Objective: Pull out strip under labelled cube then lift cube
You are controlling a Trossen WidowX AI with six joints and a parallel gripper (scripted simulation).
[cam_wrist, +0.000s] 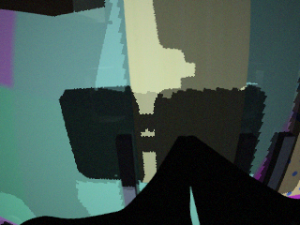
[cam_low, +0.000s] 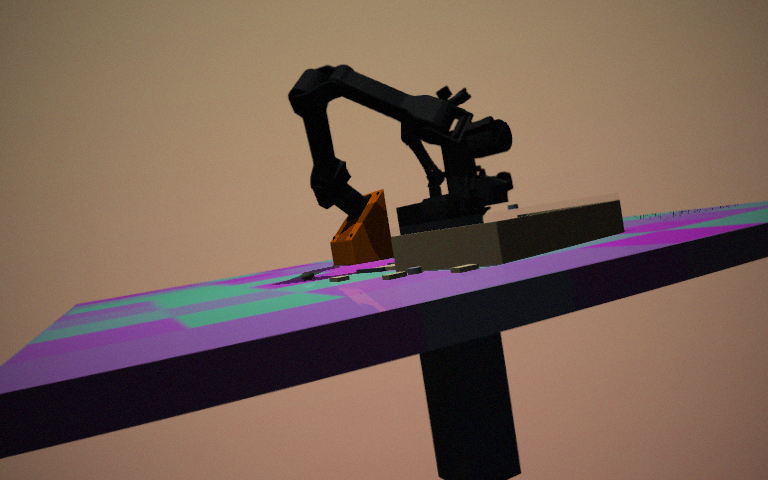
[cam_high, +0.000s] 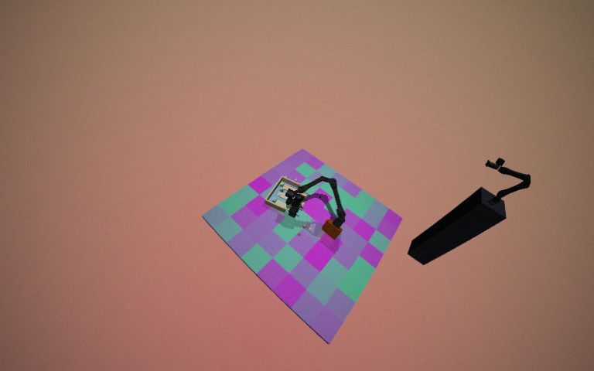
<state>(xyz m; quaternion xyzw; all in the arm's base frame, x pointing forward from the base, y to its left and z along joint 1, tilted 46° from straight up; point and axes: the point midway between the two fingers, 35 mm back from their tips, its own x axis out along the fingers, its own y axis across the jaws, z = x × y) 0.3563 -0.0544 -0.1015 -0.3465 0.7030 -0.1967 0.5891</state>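
Now: gripper tip 90 mm short of the beige strip and 20 mm to the right of it.
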